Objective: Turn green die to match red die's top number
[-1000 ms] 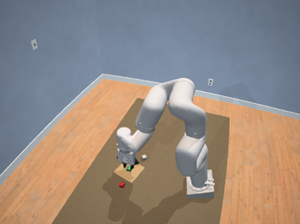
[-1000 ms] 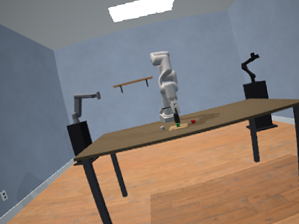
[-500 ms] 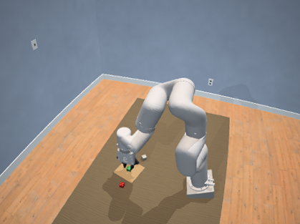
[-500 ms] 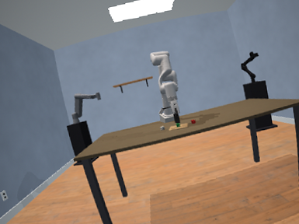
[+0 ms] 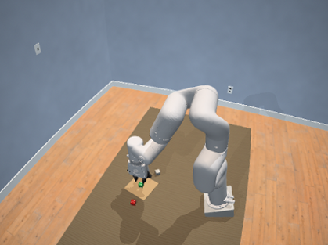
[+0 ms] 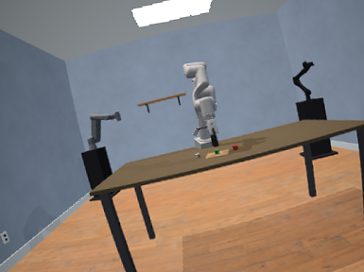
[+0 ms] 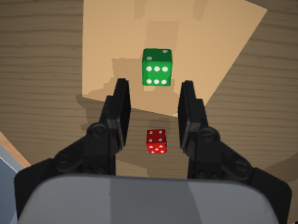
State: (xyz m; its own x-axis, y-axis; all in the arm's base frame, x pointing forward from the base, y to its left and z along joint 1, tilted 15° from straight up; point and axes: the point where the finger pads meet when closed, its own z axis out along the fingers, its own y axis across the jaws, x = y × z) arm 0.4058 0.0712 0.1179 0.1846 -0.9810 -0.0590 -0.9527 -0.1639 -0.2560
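Now: the green die 60 mm below my hand. Round my hand: white die (130 mm to the right, 60 mm below, 30 mm behind); then tan mat (70 mm below); then red die (120 mm to the left, 60 mm below, 30 mm behind).
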